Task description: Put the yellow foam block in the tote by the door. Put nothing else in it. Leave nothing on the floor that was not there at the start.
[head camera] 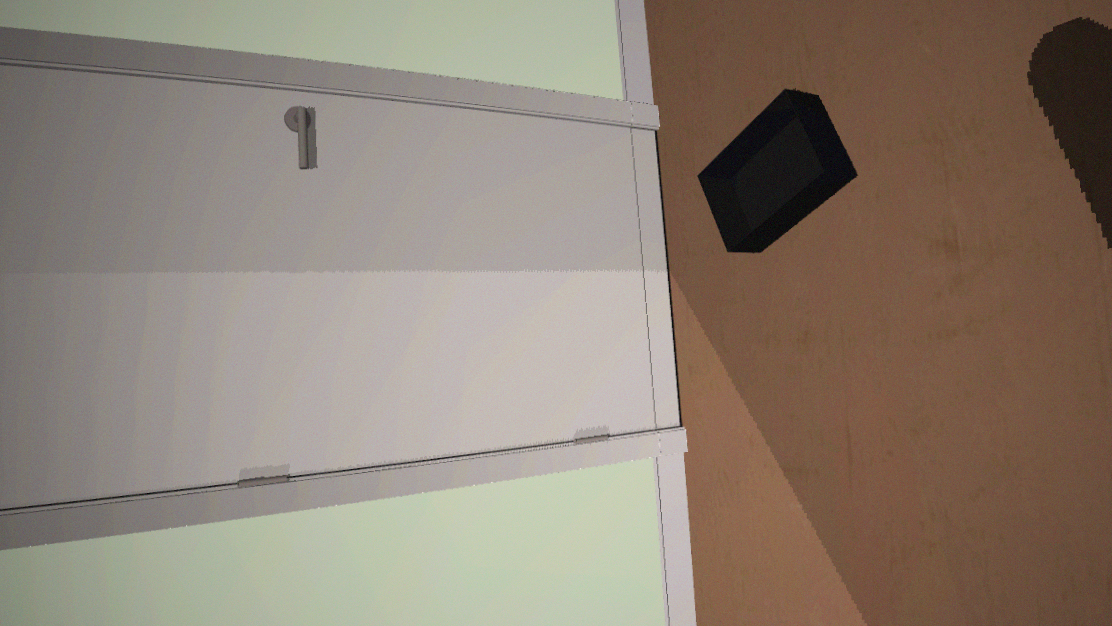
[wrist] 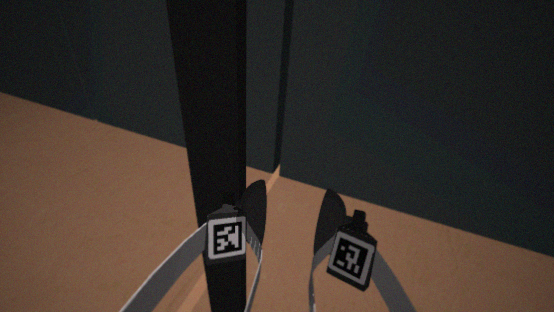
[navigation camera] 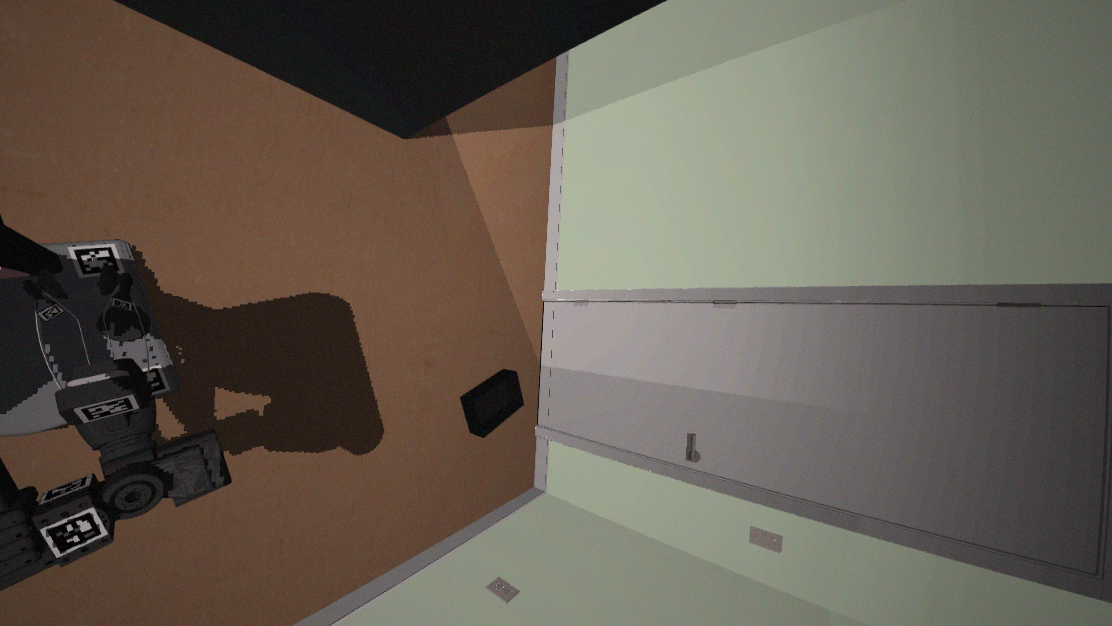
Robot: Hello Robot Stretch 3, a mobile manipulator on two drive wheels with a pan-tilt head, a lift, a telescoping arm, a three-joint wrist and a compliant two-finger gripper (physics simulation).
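Seen in the pictures: gripper, fingertip midpoint: [wrist: 292, 207] [navigation camera: 78, 268]; robot's base, origin of the base link: [navigation camera: 125, 320].
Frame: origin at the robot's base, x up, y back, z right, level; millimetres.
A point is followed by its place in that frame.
Note:
The black tote [head camera: 838, 151] {x 26, y -864, z 665 mm} [navigation camera: 495, 404] {x 3, y -1061, z 751 mm} stands on the brown floor by the closed grey door [head camera: 466, 349] {x 583, y -1510, z 524 mm} [navigation camera: 817, 365] {x 1358, y -1506, z 538 mm}. Its open top faces up and its inside looks dark, with no object visible in it. The yellow foam block does not show in any of the views. My gripper [navigation camera: 83, 289] {x 525, y 8, z -94 mm} [wrist: 292, 207] {x 525, y 8, z -94 mm} is open, with nothing between its fingertips. In the navigation view it is over my base at the left, well apart from the tote. In the wrist view its fingers hang above brown floor, in front of a dark cabinet-like surface [wrist: 425, 115] {x 354, y -355, z -666 mm}.
A large dark box-like piece of furniture [navigation camera: 389, 62] {x 349, y -614, z -585 mm} stands at the top of the navigation view. A black upright post [wrist: 215, 100] rises close beside the left finger in the wrist view. Pale green walls [head camera: 350, 583] {x 864, y -1662, z 97 mm} [navigation camera: 778, 171] {x 1214, y -1760, z -220 mm} flank the door. My wrist's shadow lies on the floor.

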